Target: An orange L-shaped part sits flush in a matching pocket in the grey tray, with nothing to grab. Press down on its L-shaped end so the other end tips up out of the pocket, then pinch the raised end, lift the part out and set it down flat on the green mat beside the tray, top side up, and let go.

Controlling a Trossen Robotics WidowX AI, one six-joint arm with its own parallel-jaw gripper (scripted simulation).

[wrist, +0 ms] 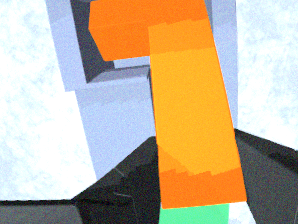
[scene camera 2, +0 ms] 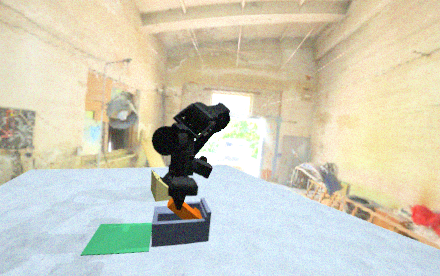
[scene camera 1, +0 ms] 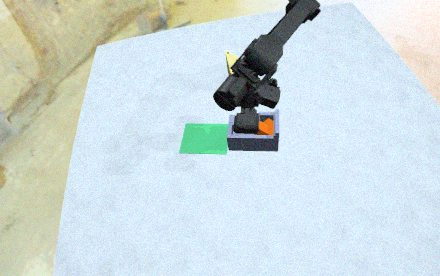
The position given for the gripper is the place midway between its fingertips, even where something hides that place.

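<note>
A green mat (scene camera 2: 123, 238) is visible in scene camera 2, and scene camera 1 shows the mat (scene camera 1: 198, 138) as well. The wrist view takes in an orange L-shaped part (wrist: 198, 163) together with the gripper (wrist: 192, 142), while the gripper (scene camera 2: 178, 206) appears in scene camera 2 and, as the gripper (scene camera 1: 249, 123), in scene camera 1.
</note>
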